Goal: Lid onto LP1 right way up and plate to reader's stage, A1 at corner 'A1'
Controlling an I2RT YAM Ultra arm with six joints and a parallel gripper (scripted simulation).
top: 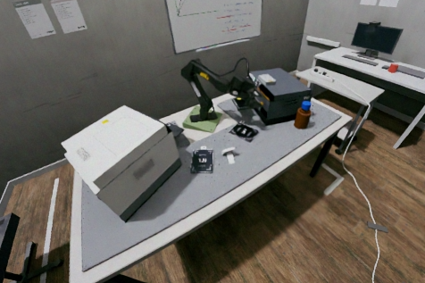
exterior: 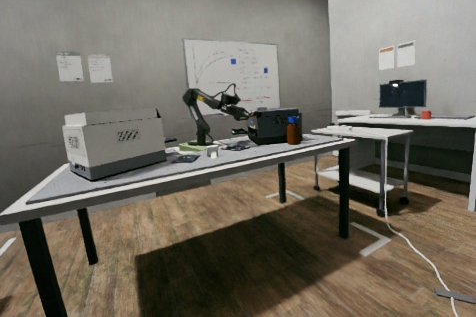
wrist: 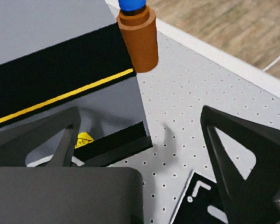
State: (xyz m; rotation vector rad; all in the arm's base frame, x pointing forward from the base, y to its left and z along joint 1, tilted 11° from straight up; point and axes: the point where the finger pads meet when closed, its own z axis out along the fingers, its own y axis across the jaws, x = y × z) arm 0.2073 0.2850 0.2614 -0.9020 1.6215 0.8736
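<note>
Now: the black lid 19 cm behind my hand, 10 cm below it and 3 cm to the right of it. The rest, counted from my hand: plate: 19 cm behind, 11 cm below, 3 cm to the right; brown capped bottle: 27 cm to the left, 12 cm ahead, 9 cm below.
</note>
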